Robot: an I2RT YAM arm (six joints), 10 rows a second.
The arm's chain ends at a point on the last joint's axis. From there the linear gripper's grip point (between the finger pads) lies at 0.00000 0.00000 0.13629 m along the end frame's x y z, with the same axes.
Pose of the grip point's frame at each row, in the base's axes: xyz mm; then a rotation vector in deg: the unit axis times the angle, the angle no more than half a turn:
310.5 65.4 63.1 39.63 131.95 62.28
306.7 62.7 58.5 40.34 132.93 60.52
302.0 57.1 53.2 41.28 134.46 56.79
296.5 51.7 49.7 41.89 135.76 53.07
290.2 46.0 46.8 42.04 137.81 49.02
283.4 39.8 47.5 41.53 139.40 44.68
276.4 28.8 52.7 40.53 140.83 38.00
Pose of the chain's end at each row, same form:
225.6 -9.3 139.1 39.63 131.95 62.28
222.5 -9.7 137.5 40.34 132.93 60.52
218.6 -10.4 137.3 41.28 134.46 56.79
213.8 -10.7 138.3 41.89 135.76 53.07
209.8 -11.3 140.7 42.04 137.81 49.02
204.5 -11.9 145.9 41.53 139.40 44.68
198.5 -13.5 156.2 40.53 140.83 38.00

